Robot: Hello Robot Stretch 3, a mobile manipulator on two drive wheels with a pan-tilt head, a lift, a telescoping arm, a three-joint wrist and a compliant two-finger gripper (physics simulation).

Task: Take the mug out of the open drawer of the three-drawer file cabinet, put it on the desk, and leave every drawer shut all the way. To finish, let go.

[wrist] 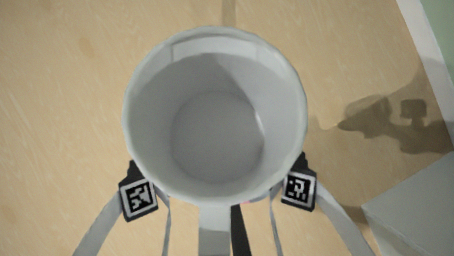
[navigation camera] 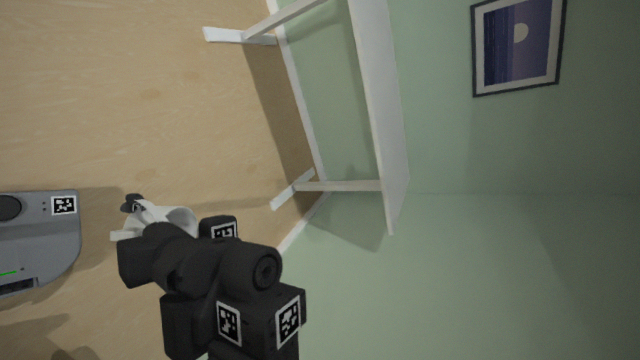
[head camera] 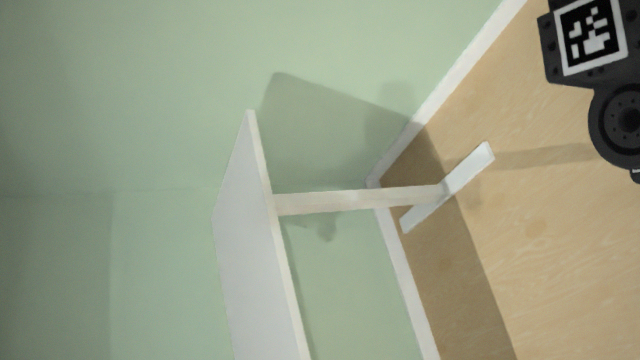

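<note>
The white mug (wrist: pixel 215 120) fills the middle of the wrist view, its opening facing the camera and its handle pointing down the frame. My gripper (wrist: pixel 218 158) (navigation camera: pixel 132 216) is shut on the mug, with a fingertip at each side; in the navigation view it is partly hidden by the dark wrist. The desk (head camera: pixel 255 260) (navigation camera: pixel 382 115) is a white top on thin legs beside the green wall; its top bears no object where it shows. The gripper is apart from the desk, out over the floor. The three-drawer file cabinet is not recognisable in the head or navigation view.
A pale grey, flat-sided piece (wrist: pixel 415 205) shows at the lower right of the wrist view; I cannot tell what it belongs to. The desk foot (head camera: pixel 447 187) (navigation camera: pixel 292 189) stands on the wooden floor. My base (navigation camera: pixel 45 245) is at the navigation view's left. A picture (navigation camera: pixel 520 45) hangs above the desk.
</note>
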